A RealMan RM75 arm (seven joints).
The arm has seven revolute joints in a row. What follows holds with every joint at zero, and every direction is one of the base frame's. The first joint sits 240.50 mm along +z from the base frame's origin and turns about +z. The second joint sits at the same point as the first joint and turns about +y. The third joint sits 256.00 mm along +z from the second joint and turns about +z. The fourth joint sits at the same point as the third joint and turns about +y. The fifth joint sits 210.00 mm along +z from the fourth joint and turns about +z. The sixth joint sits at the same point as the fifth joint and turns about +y. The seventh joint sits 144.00 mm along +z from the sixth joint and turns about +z. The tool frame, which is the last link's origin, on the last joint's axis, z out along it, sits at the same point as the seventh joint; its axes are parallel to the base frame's.
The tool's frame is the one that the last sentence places.
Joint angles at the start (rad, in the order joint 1, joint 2, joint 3, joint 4, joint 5, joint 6, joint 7):
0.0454, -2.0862, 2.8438, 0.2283, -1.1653, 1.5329, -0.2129
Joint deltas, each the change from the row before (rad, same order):
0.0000, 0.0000, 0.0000, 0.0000, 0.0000, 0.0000, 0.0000
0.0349, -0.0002, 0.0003, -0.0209, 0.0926, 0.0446, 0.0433
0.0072, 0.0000, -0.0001, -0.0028, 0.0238, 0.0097, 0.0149
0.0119, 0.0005, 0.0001, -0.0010, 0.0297, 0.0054, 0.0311
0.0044, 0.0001, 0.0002, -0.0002, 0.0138, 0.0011, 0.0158
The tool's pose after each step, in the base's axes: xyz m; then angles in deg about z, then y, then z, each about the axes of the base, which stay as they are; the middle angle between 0 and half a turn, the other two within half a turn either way. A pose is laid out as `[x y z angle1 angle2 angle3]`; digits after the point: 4 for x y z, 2 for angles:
[-0.3710 0.1402 -0.0356 -144.09 93.80 86.98]
[-0.3658 0.1244 -0.0391 -140.92 96.43 83.93]
[-0.3639 0.1210 -0.0405 -140.09 97.14 83.07]
[-0.3623 0.1158 -0.0429 -138.44 98.24 82.41]
[-0.3615 0.1137 -0.0442 -137.63 98.81 82.09]

